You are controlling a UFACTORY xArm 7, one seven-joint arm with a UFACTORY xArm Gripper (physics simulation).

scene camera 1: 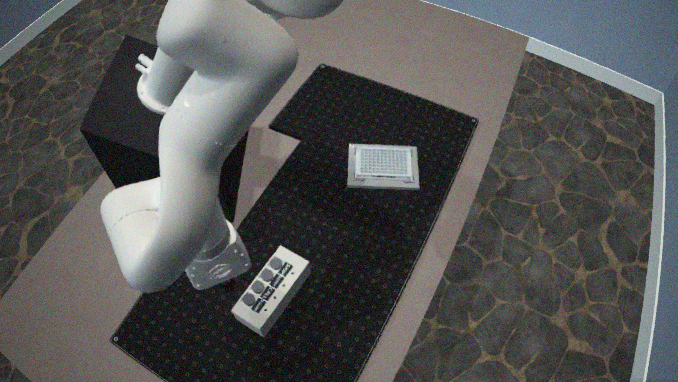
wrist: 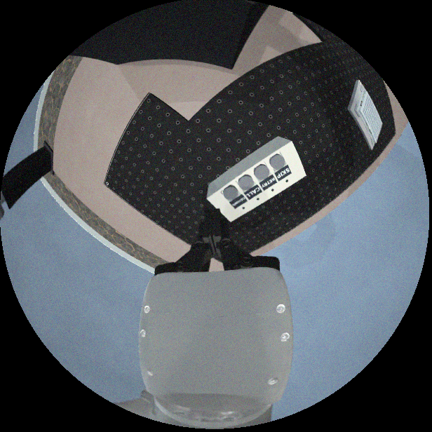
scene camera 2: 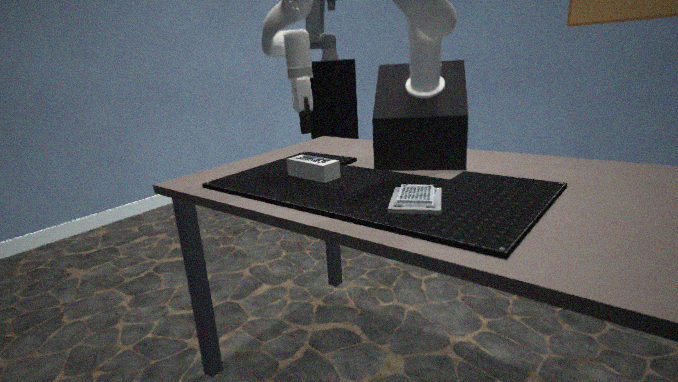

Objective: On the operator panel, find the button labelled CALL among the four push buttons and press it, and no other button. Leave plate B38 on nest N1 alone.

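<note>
The operator panel is a pale box with four round grey buttons in a row. In the wrist view the labels read SKIP, RETRY and CALL, and one at the end is unreadable. The CALL button is second from the unreadable end, beside RETRY. My gripper is shut and empty. Its tips hang above and apart from the panel, near its unreadable-label end in the wrist view. Scene camera 1 hides the fingers. Plate B38 sits on nest N1.
The black perforated board lies under the panel and nest, on the brownish table. A black pedestal carries my arm. Another dark column stands behind the table in scene camera 2.
</note>
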